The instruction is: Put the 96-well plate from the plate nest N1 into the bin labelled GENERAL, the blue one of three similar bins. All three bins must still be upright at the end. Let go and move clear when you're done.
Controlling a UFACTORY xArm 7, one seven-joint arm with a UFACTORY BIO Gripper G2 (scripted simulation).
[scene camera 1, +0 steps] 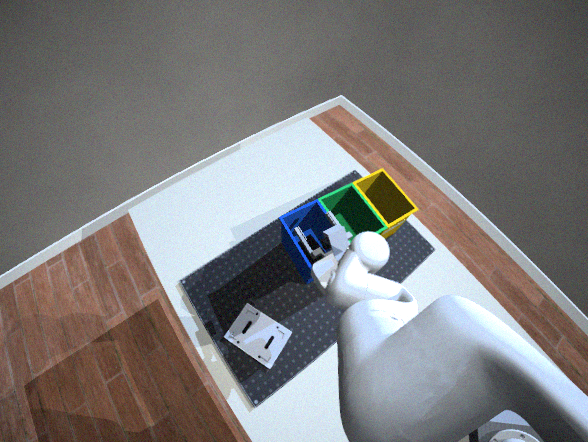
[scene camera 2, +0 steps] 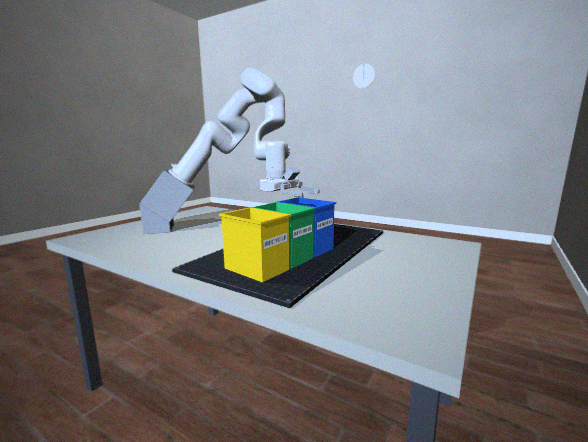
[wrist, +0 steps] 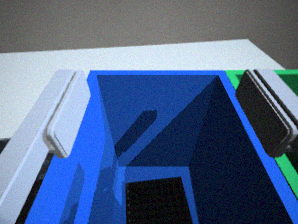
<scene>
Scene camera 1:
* green bin: 350,208
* blue general bin: 311,219
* yellow bin: 390,203
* white plate nest N1: 262,328
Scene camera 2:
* green bin: 301,223
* blue general bin: 323,236
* yellow bin: 256,242
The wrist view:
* blue general bin: 139,125
</scene>
